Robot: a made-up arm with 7 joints. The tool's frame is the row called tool. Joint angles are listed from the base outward.
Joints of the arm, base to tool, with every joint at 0 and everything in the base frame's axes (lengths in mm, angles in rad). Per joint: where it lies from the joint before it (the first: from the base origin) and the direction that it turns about. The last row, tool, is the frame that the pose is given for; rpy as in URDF.
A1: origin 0 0 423.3 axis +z
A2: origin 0 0 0 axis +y
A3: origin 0 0 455 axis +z
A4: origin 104.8 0 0 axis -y
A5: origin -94.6 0 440.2 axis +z
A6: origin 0 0 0 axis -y
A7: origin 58.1 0 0 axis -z
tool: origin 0 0 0 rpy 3.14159 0 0
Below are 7 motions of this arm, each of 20 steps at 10 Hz.
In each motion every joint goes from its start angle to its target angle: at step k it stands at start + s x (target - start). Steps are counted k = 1, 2, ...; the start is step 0. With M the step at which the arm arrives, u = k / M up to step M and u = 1 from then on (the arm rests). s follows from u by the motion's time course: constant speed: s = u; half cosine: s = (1 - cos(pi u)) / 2; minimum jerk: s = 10 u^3 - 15 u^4 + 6 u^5.
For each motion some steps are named. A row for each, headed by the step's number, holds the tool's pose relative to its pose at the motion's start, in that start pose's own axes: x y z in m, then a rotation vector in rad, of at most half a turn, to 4 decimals.
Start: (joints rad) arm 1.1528 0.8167 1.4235 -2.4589 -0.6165 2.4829 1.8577
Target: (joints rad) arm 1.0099 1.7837 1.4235 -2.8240 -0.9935 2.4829 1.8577
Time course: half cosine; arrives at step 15
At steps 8, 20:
8: 0.0113 0.0840 0.0885 0.0001 -0.4554 -0.1819
20: -0.0235 0.1521 0.1150 0.1456 -0.8147 -0.3777

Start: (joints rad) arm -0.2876 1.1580 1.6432 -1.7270 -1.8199 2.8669 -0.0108
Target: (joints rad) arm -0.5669 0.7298 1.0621 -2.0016 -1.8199 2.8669 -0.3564
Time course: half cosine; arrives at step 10
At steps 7, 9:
7: -0.1895 -0.0305 -0.0879 0.1759 -0.6103 -0.4408
9: -0.2334 -0.0312 -0.1340 0.2325 -0.7559 -0.4974

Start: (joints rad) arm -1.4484 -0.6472 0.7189 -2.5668 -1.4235 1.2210 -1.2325
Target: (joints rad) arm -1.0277 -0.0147 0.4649 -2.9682 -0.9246 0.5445 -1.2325
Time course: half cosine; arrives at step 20
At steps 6, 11, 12, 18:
6: 0.0657 0.0126 0.0011 0.0753 0.0407 -0.2165
11: 0.1850 0.0011 -0.0106 0.2089 -0.0450 -0.6330
12: 0.2078 -0.0067 -0.0131 0.2361 -0.0883 -0.7169
18: 0.2906 -0.0554 -0.0164 0.3524 -0.3619 -1.0403

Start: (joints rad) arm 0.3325 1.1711 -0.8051 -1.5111 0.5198 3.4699 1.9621
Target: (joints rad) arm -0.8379 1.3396 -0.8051 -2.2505 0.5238 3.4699 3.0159
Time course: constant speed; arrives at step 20
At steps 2, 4, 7, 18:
2: 0.1118 0.0199 0.0365 -0.0496 0.1730 0.1249
4: 0.2247 0.0446 0.0546 -0.0856 0.3499 0.2538
7: 0.3889 0.0897 0.0479 -0.1141 0.6218 0.4509
18: 0.7986 0.3014 -0.2466 0.0471 1.6820 1.1177

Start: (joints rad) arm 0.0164 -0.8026 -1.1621 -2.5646 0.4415 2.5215 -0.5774
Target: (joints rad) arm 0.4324 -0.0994 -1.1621 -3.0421 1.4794 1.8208 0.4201
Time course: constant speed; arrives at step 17
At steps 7, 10, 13, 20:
7: -0.0807 -0.0221 0.1760 0.0782 -0.5435 0.7918
10: -0.1350 -0.0282 0.2252 0.0262 -0.7260 1.1479
13: -0.1937 -0.0324 0.2573 -0.0587 -0.8596 1.5066
20: -0.2712 -0.0357 0.2759 -0.1927 -0.9444 1.9791

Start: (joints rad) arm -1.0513 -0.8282 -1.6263 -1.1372 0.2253 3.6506 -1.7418
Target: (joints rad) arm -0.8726 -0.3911 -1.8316 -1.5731 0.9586 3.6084 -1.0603
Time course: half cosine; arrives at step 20
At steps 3, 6, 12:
3: 0.0136 -0.0157 -0.0028 0.0332 -0.0041 0.0504
6: 0.0490 -0.0585 -0.0138 0.1221 -0.0285 0.1862
12: 0.1310 -0.1720 -0.0701 0.3283 -0.1989 0.5507

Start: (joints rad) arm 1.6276 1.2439 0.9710 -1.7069 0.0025 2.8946 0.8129
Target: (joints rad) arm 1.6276 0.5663 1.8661 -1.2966 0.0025 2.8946 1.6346
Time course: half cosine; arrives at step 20
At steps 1, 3, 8, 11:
1: -0.0025 -0.0048 -0.0023 0.0062 0.0005 -0.0002
3: -0.0230 -0.0413 -0.0213 0.0544 0.0030 -0.0018
8: -0.1886 -0.2229 -0.1486 0.3273 -0.0476 -0.0159
11: -0.3617 -0.3105 -0.2571 0.5054 -0.1647 -0.0328

